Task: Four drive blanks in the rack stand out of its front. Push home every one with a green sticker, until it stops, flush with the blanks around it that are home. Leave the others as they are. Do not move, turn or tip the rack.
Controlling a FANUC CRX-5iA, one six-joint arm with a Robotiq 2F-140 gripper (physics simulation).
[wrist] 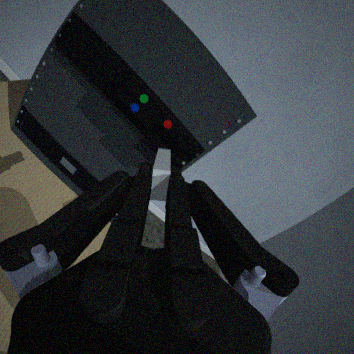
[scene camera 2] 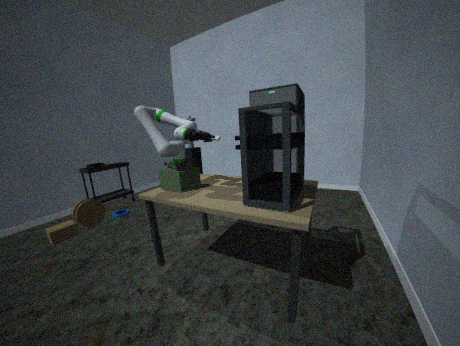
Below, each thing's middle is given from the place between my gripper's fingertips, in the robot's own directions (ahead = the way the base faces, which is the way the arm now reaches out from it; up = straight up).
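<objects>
The dark rack (scene camera 2: 259, 181) is 13 cm below my hand, and you'd find it 34 cm ahead of my hand and 14 cm to the left.
</objects>
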